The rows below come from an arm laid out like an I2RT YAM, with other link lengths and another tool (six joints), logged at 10 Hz.
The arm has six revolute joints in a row. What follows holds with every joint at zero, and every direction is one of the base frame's.
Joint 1 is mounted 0.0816 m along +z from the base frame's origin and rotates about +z.
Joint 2 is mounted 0.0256 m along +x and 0.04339 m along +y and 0.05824 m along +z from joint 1 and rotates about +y.
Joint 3 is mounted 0.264 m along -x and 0.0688 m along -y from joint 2 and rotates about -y.
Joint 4 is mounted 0.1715 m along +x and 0.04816 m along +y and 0.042 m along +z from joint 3 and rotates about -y.
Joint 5 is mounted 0.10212 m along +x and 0.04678 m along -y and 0.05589 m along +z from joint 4 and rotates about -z.
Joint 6 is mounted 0.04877 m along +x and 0.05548 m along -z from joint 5 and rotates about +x.
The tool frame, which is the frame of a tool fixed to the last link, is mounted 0.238 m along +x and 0.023 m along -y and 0.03 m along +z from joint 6; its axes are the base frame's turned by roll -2.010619, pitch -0.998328 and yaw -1.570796 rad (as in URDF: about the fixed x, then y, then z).
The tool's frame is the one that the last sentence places.
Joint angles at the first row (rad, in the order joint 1, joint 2, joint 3, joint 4, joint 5, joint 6):
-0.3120 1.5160 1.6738 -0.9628 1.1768 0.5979
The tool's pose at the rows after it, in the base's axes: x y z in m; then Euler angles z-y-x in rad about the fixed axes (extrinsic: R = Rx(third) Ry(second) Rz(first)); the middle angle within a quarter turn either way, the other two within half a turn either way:
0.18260 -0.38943 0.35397 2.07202 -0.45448 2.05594
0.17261 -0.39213 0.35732 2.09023 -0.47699 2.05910
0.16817 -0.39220 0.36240 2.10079 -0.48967 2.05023
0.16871 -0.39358 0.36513 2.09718 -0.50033 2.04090
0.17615 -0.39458 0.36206 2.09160 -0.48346 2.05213
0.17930 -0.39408 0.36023 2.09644 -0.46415 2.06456
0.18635 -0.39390 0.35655 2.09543 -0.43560 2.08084
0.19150 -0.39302 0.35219 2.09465 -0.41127 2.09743
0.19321 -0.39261 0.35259 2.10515 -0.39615 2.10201
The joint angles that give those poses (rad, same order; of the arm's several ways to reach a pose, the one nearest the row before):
-0.3529 1.5041 1.6703 -0.9530 1.1726 0.6034
-0.3703 1.5079 1.6894 -0.9748 1.1821 0.6161
-0.3712 1.5090 1.6976 -0.9796 1.2009 0.6215
-0.3722 1.5219 1.7102 -0.9786 1.2129 0.6160
-0.3714 1.5320 1.7247 -0.9805 1.1913 0.6113
-0.3712 1.5244 1.7234 -0.9776 1.1708 0.6101
-0.3712 1.5187 1.7217 -0.9682 1.1384 0.6021
-0.3712 1.5118 1.7176 -0.9656 1.1091 0.6011
-0.3712 1.5009 1.7059 -0.9479 1.0989 0.5988

